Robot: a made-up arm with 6 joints.
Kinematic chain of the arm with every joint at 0, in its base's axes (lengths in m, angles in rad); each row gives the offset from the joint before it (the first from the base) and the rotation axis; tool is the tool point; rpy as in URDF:
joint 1: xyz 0 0 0.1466 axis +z
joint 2: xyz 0 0 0 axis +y
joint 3: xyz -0.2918 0 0.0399 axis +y
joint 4: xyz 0.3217 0 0.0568 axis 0.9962 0 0.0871
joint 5: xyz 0 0 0 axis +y
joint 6: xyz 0.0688 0 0.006 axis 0.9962 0 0.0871
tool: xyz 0 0 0 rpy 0 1.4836 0
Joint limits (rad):
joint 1: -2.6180..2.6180
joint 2: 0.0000..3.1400
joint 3: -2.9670..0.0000
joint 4: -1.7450..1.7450
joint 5: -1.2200..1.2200
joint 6: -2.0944..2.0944
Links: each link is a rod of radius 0.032 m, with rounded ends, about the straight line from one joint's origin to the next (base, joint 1, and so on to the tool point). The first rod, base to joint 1, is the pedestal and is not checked.
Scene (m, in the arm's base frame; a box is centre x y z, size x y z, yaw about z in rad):
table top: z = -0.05
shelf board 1: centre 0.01 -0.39 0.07 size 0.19 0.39 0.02 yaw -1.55
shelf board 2: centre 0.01 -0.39 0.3 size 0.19 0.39 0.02 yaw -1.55
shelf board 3: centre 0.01 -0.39 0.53 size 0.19 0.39 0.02 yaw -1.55
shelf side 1: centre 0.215 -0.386 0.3 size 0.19 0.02 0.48 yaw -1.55
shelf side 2: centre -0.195 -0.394 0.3 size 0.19 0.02 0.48 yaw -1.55
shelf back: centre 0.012 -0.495 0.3 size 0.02 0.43 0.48 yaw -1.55
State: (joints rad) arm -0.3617 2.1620 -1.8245 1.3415 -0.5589 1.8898
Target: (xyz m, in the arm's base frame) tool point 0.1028 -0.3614 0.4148
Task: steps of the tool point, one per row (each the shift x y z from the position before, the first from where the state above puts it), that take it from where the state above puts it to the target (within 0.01 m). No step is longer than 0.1 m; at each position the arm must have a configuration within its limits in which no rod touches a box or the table.
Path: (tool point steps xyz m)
1: -0.0578 -0.0044 0.0403
2: -0.0627 0.0033 0.0288
3: -0.0647 0.0107 0.0162
4: -0.0874 0.0062 0.0253
5: -0.0827 0.0202 0.0071
6: -0.0729 0.0304 -0.0102
7: 0.0134 -0.0554 0.0130
8: 0.0026 -0.0648 0.0003
9: -0.0120 -0.0701 -0.0133

